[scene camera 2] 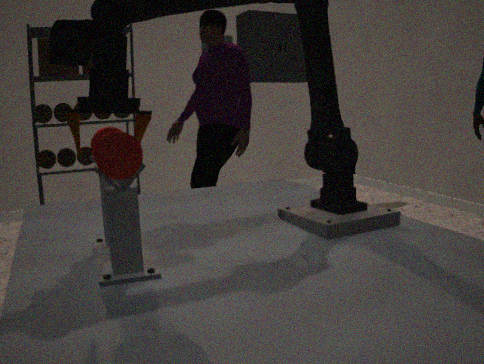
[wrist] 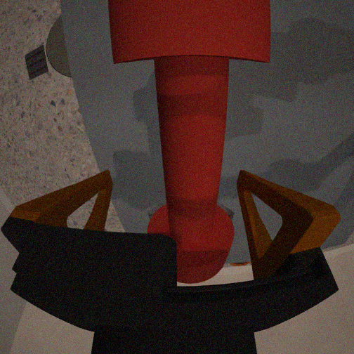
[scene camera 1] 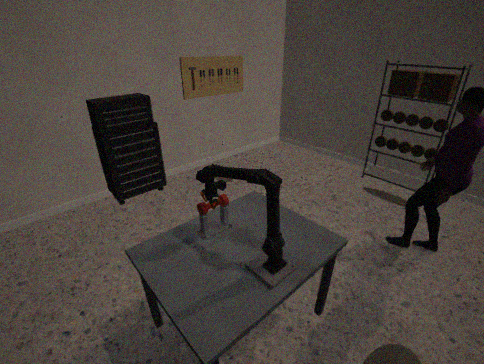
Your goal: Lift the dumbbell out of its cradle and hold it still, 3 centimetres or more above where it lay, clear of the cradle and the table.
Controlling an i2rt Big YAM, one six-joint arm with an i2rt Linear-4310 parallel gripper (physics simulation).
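Frame: origin at the arm's base, x ahead, y left, z up, level; metres.
Seen in the pictures: gripper, fingertip midpoint: [scene camera 1: 210,205]; arm's base, link origin: [scene camera 2: 338,208] [scene camera 1: 274,265].
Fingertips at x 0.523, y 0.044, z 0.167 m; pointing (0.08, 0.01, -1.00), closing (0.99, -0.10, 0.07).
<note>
Pixels of each thing's top centre, then the offset from my fingertips to it. Level surfaces: height alone.
- red dumbbell, top centre: [scene camera 2: 112,129] [scene camera 1: 212,199] 0.016 m right, 0.014 m back, 0.046 m up
- cradle, top centre: [scene camera 2: 114,158] [scene camera 1: 213,206] 0.016 m right, 0.014 m back, 0.006 m down
- grey table, surface height: 0.193 m down
The red dumbbell [scene camera 1: 213,204] [scene camera 2: 119,154] [wrist: 192,125] lies level, its ends resting on the two upright grey posts of the cradle [scene camera 1: 224,216] [scene camera 2: 121,230]. The cradle stands on the grey table [scene camera 1: 165,280] [scene camera 2: 250,310]. My gripper [scene camera 1: 210,200] [scene camera 2: 108,146] [wrist: 174,177] points down over the dumbbell and is open, with nothing held. In the wrist view the handle runs between the two orange fingers, with a gap on each side. In scene camera 2 the fingertips are about level with the near red head, which partly hides the space between them.
The arm's base plate [scene camera 1: 271,280] [scene camera 2: 327,230] is fixed on the table, away from the cradle. Beyond the table are a black tool chest [scene camera 1: 132,145], a shelf rack [scene camera 1: 374,125] [scene camera 2: 33,100] and a person in purple [scene camera 1: 457,150] [scene camera 2: 222,85].
</note>
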